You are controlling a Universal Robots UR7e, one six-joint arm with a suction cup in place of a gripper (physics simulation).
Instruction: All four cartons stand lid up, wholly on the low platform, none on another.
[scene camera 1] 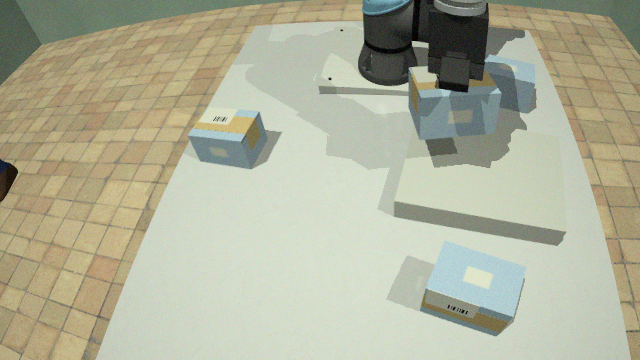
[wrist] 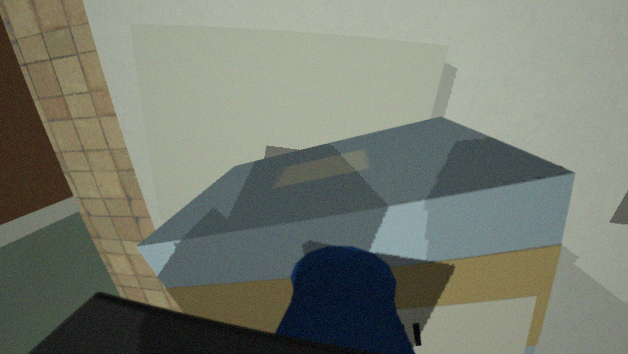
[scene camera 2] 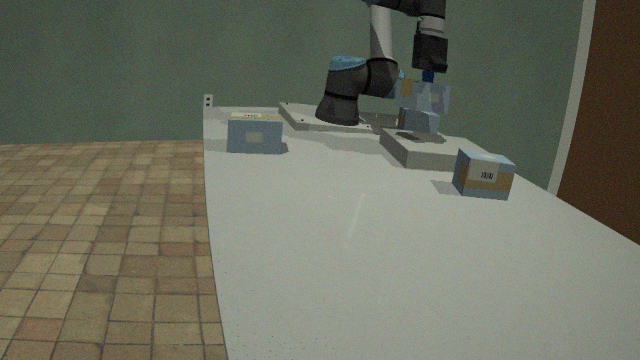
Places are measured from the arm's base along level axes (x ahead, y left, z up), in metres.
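Pixels of known places: hand at its tool point: [scene camera 1: 454, 92] [wrist: 342, 258] [scene camera 2: 427, 86]; arm's base at its link origin: [scene camera 1: 387, 67] [scene camera 2: 336, 119].
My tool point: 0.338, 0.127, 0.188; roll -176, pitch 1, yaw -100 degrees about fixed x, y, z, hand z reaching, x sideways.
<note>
For each thing: its top centre in the pictures, then the offset to it from my tool point, as dx, dy, dz. Level surfaces: height alone.
- blue carton at its top centre: [wrist: 341, 324] [scene camera 1: 454, 78] [scene camera 2: 424, 80] -0.016, +0.001, +0.015
- low platform at its top centre: [wrist: 270, 151] [scene camera 1: 487, 165] [scene camera 2: 441, 143] +0.005, +0.082, -0.164
- second carton at its top centre: [scene camera 1: 222, 123] [scene camera 2: 255, 116] -0.055, -0.456, -0.128
- third carton at its top centre: [scene camera 1: 478, 277] [scene camera 2: 487, 156] +0.260, +0.039, -0.120
- fourth carton at its top centre: [scene camera 1: 508, 67] [scene camera 2: 420, 111] -0.268, +0.167, -0.120
- white table at its surface level: dz -0.212
My suction cup [scene camera 2: 427, 76] [wrist: 345, 295] is shut on a blue carton [scene camera 1: 435, 115] [scene camera 2: 422, 96] [wrist: 490, 215], its taped, labelled face up. It hangs level above the back part of the low platform [scene camera 1: 480, 192] [scene camera 2: 435, 159] [wrist: 280, 90]. A second carton [scene camera 1: 225, 147] [scene camera 2: 255, 142] stands on the table at the left, taped, labelled face up. A third carton [scene camera 1: 500, 292] [scene camera 2: 487, 192] lies in front of the platform, its barcode label on a side face. A fourth carton [scene camera 1: 524, 87] [scene camera 2: 420, 121] is behind the platform, plain blue face up, partly hidden by the held carton and arm.
The arm's base [scene camera 1: 387, 65] [scene camera 2: 337, 107] stands on a mounting plate [scene camera 1: 345, 90] [scene camera 2: 302, 125] at the back of the white table [scene camera 1: 275, 240] [scene camera 2: 320, 260]. The tiled floor [scene camera 1: 75, 150] [scene camera 2: 100, 225] lies beyond the table's left edge.
</note>
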